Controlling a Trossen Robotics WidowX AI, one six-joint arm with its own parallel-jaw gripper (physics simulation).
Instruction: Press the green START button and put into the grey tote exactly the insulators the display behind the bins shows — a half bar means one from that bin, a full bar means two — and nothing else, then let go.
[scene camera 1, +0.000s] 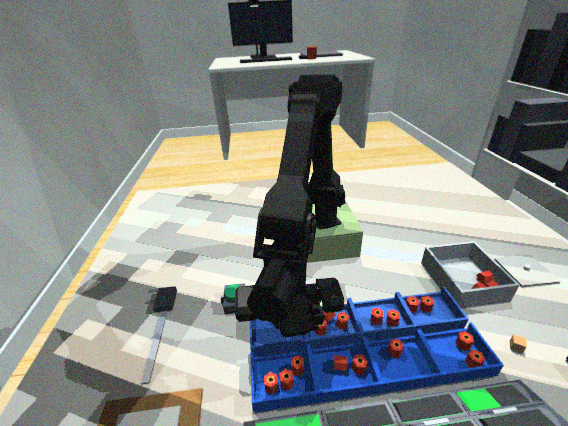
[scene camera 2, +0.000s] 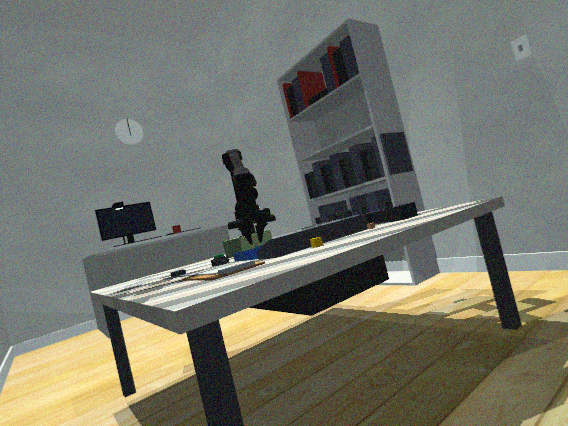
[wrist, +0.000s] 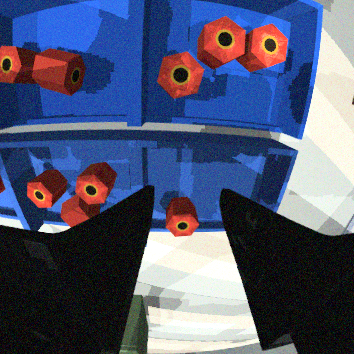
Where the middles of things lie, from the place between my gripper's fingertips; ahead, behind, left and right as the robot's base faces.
Now: the board (scene camera 1: 190, 400) 28 cm to the right of my hand, 14 cm ahead of it and 4 cm below it.
